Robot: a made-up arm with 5 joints. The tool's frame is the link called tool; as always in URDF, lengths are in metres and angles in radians. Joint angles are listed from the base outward. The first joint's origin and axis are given. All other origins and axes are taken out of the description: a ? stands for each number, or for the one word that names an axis. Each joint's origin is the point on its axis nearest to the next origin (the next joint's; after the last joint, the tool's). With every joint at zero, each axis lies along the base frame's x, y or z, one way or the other. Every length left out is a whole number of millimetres.
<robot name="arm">
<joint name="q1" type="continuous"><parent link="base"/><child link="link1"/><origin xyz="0.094 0 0.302"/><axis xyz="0 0 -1"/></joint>
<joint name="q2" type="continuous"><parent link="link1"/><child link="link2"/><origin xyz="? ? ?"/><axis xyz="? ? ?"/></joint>
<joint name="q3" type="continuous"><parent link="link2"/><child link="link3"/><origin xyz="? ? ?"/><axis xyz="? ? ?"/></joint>
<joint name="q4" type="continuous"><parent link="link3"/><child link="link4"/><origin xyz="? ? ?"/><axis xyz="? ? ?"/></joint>
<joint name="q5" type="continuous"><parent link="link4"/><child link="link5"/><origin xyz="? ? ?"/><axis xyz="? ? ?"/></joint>
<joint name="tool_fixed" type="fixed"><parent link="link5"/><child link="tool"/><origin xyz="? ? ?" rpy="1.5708 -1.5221 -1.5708"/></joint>
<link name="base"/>
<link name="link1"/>
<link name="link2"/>
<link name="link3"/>
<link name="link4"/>
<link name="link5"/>
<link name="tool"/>
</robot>
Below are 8 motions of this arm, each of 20 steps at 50 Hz.
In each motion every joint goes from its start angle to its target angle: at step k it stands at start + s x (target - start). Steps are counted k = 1, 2, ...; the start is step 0. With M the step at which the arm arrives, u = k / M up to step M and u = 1 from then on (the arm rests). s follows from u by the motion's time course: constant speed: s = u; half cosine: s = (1 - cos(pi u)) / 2; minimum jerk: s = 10 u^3 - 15 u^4 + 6 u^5.
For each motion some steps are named. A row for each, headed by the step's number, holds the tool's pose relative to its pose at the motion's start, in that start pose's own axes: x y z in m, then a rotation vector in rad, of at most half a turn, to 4 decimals.
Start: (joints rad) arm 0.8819 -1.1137 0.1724 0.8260 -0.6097
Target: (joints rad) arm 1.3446 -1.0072 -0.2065 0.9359 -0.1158
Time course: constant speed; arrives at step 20
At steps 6, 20:
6: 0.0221 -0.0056 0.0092 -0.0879 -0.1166 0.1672
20: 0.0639 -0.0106 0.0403 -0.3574 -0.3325 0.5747

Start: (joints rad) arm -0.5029 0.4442 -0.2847 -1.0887 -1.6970
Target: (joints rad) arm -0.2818 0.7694 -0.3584 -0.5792 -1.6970
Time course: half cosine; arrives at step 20
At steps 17, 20:
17: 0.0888 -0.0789 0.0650 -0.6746 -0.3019 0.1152
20: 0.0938 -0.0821 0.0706 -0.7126 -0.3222 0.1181

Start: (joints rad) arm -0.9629 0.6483 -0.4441 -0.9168 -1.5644
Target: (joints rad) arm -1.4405 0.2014 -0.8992 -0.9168 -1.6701
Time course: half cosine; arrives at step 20
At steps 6, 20:
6: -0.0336 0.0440 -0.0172 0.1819 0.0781 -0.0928
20: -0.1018 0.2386 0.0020 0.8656 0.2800 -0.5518

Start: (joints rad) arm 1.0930 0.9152 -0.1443 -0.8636 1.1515
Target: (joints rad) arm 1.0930 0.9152 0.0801 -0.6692 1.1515
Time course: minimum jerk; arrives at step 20
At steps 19, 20:
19: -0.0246 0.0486 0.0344 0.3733 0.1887 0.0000
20: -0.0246 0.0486 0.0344 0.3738 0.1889 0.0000

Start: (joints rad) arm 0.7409 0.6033 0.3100 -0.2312 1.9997
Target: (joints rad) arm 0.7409 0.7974 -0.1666 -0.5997 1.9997
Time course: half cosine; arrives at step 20
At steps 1, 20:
1: -0.0002 -0.0005 -0.0002 -0.0037 0.0015 0.0000
20: -0.0329 -0.0824 -0.0034 -0.6045 0.2416 0.0000

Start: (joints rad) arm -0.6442 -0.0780 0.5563 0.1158 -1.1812
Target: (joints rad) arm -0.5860 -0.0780 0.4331 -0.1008 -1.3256
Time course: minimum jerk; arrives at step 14
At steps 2, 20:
2: 0.0007 0.0009 0.0001 0.0071 -0.0037 -0.0041
20: 0.0312 0.0377 0.0094 0.3137 -0.1417 -0.1670

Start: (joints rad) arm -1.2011 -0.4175 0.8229 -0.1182 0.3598
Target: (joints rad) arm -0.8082 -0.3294 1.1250 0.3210 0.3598
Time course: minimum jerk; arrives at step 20
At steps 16, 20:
16: -0.1292 -0.0309 0.0451 -0.0451 0.8257 -0.2381
20: -0.1356 -0.0309 0.0503 -0.0434 0.8737 -0.2610

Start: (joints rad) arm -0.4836 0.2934 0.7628 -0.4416 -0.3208
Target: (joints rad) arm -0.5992 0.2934 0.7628 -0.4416 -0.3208
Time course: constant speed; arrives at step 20
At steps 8, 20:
8: -0.0042 0.0107 0.0001 0.0352 0.0136 0.0267
20: -0.0110 0.0264 0.0010 0.0881 0.0341 0.0667

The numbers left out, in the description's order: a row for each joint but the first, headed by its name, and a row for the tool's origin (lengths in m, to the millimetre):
q2: xyz 0.048 -0.004 0, axis 0 1 0
q3: xyz 0.024 0 0.097, axis 0 1 0
q4: xyz 0.15 0 0.006, axis 0 1 0
q5: xyz 0.085 0 0, axis -1 0 0
tool: xyz 0 0 0

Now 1 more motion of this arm.
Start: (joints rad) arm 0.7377 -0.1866 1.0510 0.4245 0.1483
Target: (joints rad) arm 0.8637 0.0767 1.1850 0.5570 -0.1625
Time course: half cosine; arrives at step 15
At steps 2, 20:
2: -0.0033 -0.0006 -0.0015 0.0007 0.0229 -0.0187
20: -0.0790 -0.0059 -0.0154 -0.0319 0.5320 -0.4309

